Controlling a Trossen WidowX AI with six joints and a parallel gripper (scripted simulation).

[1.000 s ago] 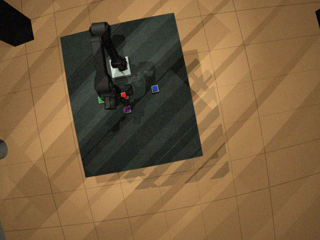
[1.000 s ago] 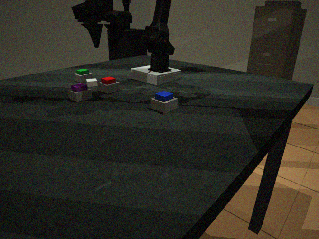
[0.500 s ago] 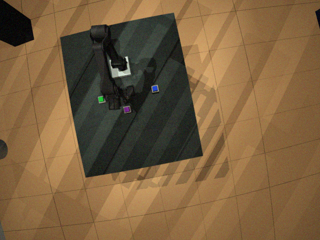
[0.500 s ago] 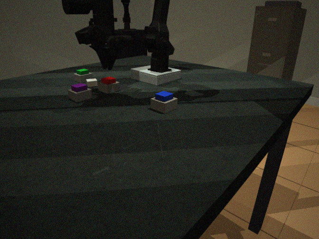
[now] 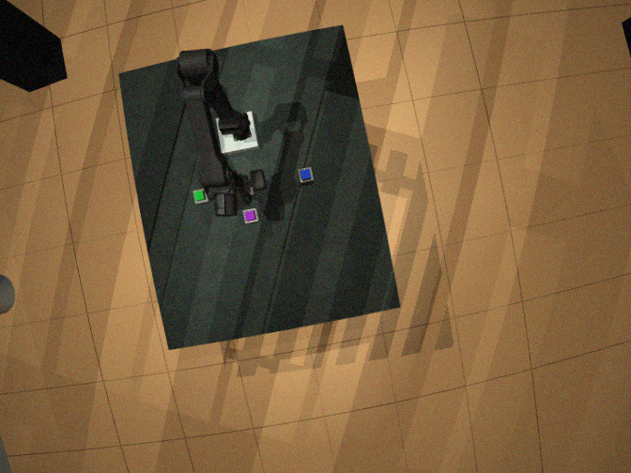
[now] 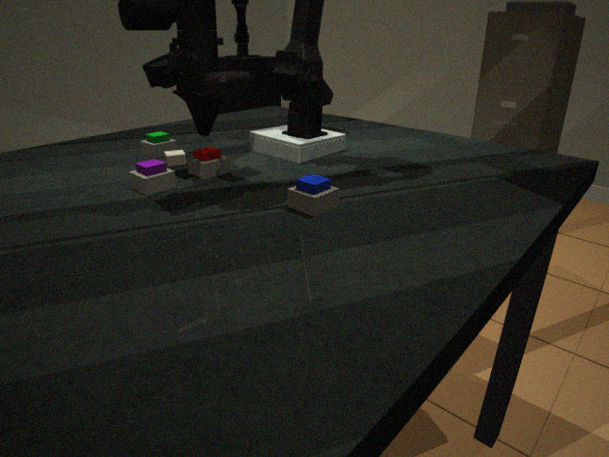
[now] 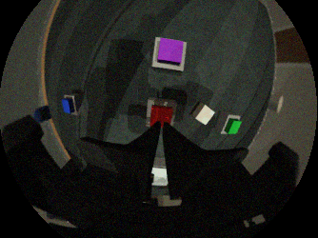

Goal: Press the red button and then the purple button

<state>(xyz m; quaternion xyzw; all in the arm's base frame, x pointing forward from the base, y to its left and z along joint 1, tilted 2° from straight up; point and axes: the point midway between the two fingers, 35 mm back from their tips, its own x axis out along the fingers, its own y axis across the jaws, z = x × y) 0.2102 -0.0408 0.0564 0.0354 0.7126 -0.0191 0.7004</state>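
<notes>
My gripper tip is now 30 mm above the red button. Also, from my gripper tip: purple button 100 mm ahead, 10 mm to the right, 30 mm below; then small pale block 90 mm to the right, 50 mm below; then green button 20 mm behind, 170 mm to the right, 30 mm below.
</notes>
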